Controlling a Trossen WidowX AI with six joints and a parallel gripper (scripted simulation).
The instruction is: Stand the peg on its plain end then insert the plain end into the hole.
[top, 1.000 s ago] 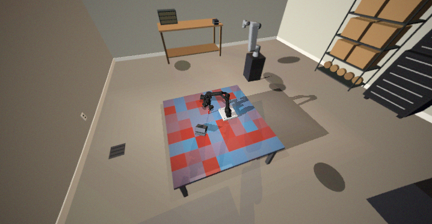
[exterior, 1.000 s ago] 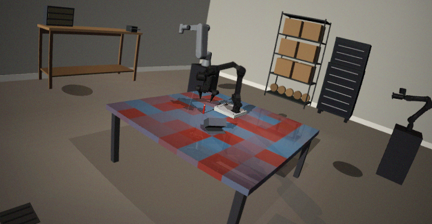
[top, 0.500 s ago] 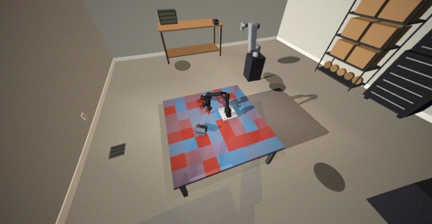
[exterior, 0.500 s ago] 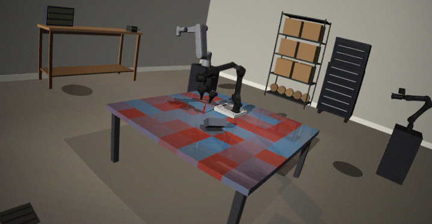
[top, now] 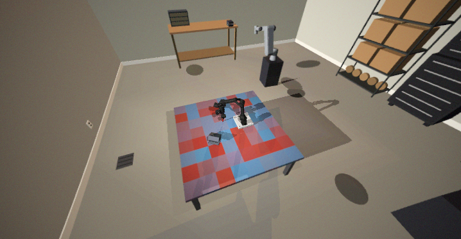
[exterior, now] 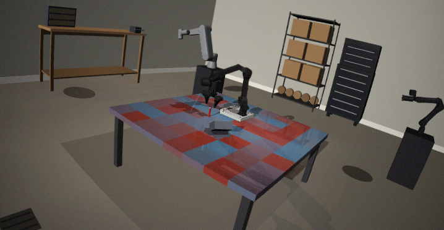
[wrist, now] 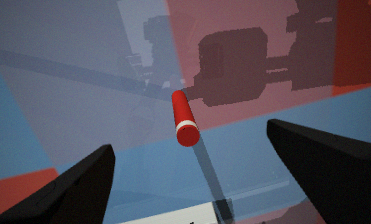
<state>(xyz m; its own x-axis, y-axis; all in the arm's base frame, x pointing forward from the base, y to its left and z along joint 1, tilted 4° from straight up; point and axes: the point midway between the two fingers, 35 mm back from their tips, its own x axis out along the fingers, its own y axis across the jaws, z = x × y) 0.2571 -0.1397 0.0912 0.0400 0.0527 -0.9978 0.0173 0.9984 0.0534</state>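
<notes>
Now: gripper tip 3 cm above the red peg. The rest, counted from my gripper tip: grey sloped panel 27 cm to the left, 15 cm ahead, 4 cm below.
</notes>
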